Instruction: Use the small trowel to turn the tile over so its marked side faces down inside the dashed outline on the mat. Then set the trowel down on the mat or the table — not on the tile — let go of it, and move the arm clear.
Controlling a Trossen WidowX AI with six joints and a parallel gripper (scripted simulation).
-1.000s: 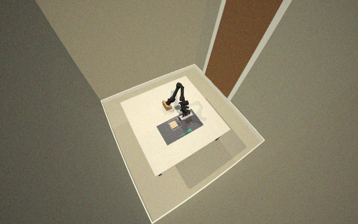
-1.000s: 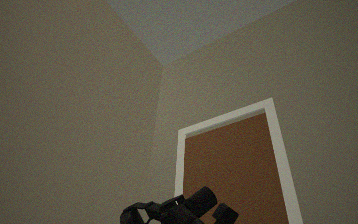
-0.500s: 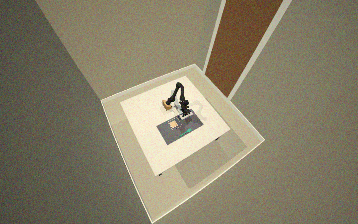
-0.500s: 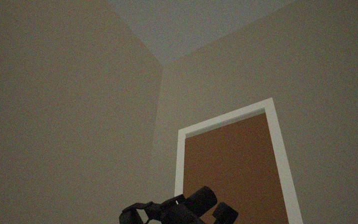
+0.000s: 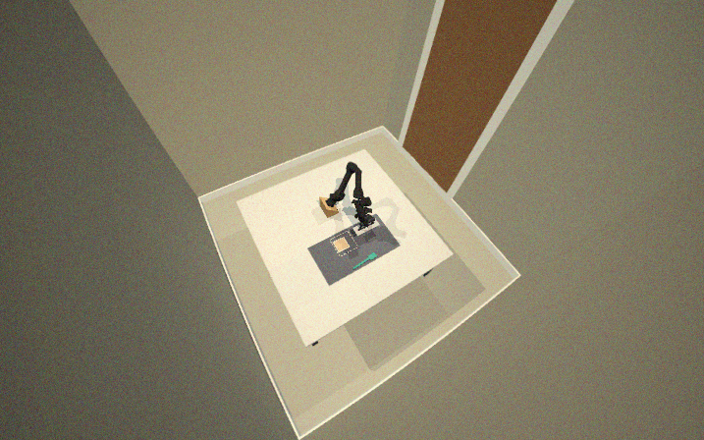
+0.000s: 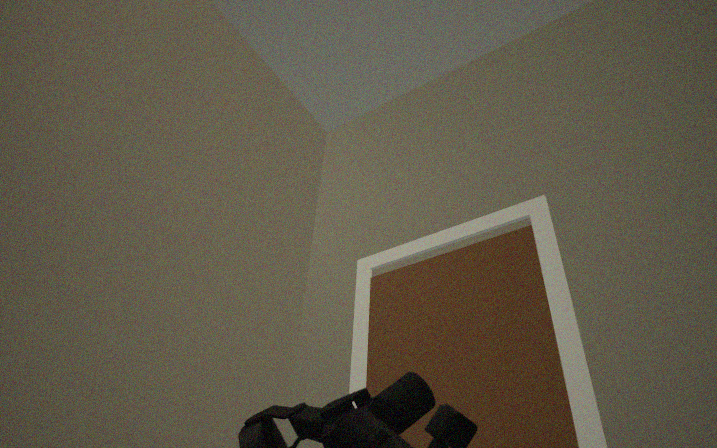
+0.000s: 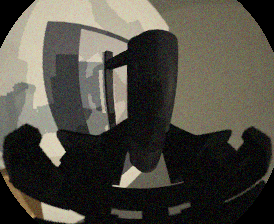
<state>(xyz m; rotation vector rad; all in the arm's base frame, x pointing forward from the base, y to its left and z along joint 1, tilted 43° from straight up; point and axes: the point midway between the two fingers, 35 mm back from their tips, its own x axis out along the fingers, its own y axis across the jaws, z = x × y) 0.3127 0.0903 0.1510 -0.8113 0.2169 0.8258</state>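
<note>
Now: the small trowel 20 mm behind my gripper tip, 10 mm to the right of it and 10 mm below it. Round my gripper tip: dark grey mat: 60 mm ahead, 120 mm to the right, 150 mm below; tan tile: 10 mm ahead, 210 mm to the right, 130 mm below; green trowel: 200 mm ahead, 80 mm to the right, 130 mm below.
</note>
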